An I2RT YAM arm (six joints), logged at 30 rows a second.
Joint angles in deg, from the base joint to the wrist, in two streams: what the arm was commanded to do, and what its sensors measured. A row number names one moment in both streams.
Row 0, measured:
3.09, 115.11, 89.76, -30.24, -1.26, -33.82
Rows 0 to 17, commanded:
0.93, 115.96, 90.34, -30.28, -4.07, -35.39
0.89, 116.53, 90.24, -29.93, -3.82, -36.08
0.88, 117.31, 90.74, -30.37, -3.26, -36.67
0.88, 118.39, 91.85, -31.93, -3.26, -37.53
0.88, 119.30, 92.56, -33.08, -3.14, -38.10
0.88, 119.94, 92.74, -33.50, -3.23, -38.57
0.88, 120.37, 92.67, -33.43, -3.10, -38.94
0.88, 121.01, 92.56, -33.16, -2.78, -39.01
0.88, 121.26, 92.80, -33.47, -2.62, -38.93
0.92, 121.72, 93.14, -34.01, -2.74, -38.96
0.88, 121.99, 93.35, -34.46, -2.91, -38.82
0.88, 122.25, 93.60, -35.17, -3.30, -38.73
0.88, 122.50, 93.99, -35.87, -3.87, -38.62
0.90, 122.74, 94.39, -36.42, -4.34, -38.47
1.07, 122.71, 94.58, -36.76, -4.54, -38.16
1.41, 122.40, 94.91, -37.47, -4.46, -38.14
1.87, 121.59, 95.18, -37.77, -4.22, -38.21
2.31, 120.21, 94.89, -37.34, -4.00, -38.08
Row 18, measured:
1.15, 121.64, 93.25, -34.74, -2.98, -38.02
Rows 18 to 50, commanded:
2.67, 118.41, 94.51, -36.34, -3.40, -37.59
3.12, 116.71, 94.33, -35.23, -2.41, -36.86
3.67, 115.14, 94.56, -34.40, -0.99, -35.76
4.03, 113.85, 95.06, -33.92, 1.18, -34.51
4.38, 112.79, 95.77, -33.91, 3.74, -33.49
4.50, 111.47, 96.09, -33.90, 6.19, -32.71
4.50, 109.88, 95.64, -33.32, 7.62, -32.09
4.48, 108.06, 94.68, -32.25, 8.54, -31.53
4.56, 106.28, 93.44, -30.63, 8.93, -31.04
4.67, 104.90, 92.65, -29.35, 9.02, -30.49
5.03, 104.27, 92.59, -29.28, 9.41, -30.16
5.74, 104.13, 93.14, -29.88, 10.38, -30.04
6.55, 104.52, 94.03, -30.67, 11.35, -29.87
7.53, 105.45, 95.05, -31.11, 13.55, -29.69
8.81, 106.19, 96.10, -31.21, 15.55, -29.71
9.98, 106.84, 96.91, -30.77, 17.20, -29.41
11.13, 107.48, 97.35, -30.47, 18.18, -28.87
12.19, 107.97, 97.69, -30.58, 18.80, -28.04
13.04, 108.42, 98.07, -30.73, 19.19, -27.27
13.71, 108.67, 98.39, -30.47, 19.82, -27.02
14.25, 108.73, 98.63, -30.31, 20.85, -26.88
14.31, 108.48, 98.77, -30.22, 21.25, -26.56
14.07, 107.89, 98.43, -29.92, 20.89, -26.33
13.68, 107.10, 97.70, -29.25, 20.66, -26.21
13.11, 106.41, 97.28, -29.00, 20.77, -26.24
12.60, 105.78, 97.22, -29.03, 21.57, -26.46
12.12, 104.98, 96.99, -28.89, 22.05, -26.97
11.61, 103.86, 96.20, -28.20, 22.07, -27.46
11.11, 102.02, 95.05, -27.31, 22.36, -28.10
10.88, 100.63, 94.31, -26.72, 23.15, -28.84
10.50, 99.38, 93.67, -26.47, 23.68, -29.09
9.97, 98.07, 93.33, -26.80, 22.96, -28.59
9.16, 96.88, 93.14, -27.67, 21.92, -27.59
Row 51, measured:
11.35, 105.16, 93.93, -29.58, 20.47, -28.29
